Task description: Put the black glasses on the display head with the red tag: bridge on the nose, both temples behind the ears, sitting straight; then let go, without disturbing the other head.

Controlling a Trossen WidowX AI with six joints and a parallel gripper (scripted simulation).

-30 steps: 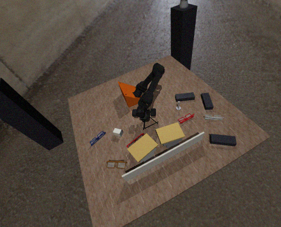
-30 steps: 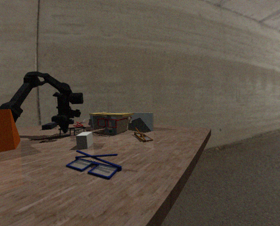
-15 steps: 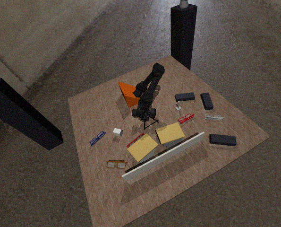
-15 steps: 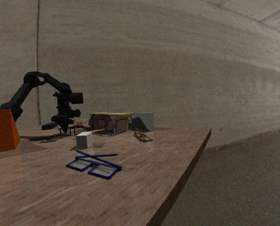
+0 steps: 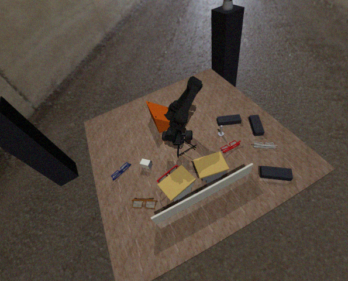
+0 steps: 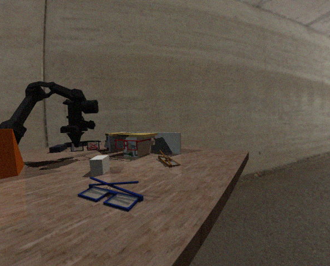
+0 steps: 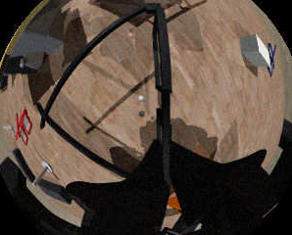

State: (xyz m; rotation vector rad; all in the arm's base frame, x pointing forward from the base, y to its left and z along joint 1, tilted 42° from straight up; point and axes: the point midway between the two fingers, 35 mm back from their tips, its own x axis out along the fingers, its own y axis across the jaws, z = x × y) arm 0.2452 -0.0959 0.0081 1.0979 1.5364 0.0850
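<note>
My gripper tip is now 290 mm to the right of the stand, 70 mm short of it and 40 mm above it. From my gripper tip the other things lie so: white cube: 250 mm to the right, 40 mm below, 10 mm behind; white panel: 370 mm ahead, 60 mm to the right, 10 mm below.
</note>
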